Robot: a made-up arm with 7 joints. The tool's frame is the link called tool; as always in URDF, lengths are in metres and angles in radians.
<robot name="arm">
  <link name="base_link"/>
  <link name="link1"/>
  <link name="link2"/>
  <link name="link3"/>
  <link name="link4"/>
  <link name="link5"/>
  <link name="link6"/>
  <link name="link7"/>
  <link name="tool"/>
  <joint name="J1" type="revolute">
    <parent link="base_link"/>
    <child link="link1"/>
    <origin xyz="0 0 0.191" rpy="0 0 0"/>
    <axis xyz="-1 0 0"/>
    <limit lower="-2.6" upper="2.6"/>
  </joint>
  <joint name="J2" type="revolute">
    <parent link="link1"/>
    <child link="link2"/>
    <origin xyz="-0.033 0.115 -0.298" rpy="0 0 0"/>
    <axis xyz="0 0 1"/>
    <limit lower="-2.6" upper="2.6"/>
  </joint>
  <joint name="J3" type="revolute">
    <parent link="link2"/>
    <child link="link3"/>
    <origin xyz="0.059 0.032 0.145" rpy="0 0 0"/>
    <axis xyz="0 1 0"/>
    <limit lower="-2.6" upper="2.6"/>
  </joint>
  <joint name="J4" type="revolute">
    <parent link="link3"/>
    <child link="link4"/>
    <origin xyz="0.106 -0.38 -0.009" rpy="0 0 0"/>
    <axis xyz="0 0 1"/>
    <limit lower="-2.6" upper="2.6"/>
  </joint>
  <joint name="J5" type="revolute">
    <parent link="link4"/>
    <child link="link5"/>
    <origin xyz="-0.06 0.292 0.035" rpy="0 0 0"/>
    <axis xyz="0 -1 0"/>
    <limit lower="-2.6" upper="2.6"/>
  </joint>
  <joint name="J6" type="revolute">
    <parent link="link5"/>
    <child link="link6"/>
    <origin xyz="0.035 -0.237 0.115" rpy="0 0 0"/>
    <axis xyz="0 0 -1"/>
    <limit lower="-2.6" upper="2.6"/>
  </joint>
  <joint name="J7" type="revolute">
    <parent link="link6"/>
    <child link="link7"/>
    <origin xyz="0.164 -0.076 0.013" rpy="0 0 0"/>
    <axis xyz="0 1 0"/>
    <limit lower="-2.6" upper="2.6"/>
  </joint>
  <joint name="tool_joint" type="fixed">
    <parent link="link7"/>
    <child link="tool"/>
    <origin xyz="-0.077 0.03 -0.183" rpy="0 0 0"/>
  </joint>
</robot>
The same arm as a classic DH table. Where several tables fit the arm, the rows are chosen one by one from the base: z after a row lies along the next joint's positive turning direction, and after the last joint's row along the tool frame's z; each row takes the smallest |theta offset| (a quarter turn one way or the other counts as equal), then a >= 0, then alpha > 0; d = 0 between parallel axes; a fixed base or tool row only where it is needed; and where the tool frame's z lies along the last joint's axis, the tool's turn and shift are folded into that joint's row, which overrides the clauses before.
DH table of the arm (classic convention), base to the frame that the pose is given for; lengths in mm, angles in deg. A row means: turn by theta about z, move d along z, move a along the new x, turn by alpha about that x. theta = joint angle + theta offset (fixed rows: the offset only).
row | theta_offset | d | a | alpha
base (fixed) | -90 | 191 | 0 | 90
J1 | 0 | 33 | -115 | -90
J2 | 90 | -153 | 59 | -90
J3 | 0 | -348 | 106 | 90
J4 | 0 | 26 | -60 | 90
J5 | 0 | -55 | 35 | 90
J6 | 0 | -128 | 164 | 90
J7 | 0 | -46 | -77 | 90
tool (fixed) | 0 | -183 | 0 | 0
Joint limits (deg, base to tool): -148.97..148.97 -148.97..148.97 -148.97..148.97 -148.97..148.97 -148.97..148.97 -148.97..148.97 -148.97..148.97

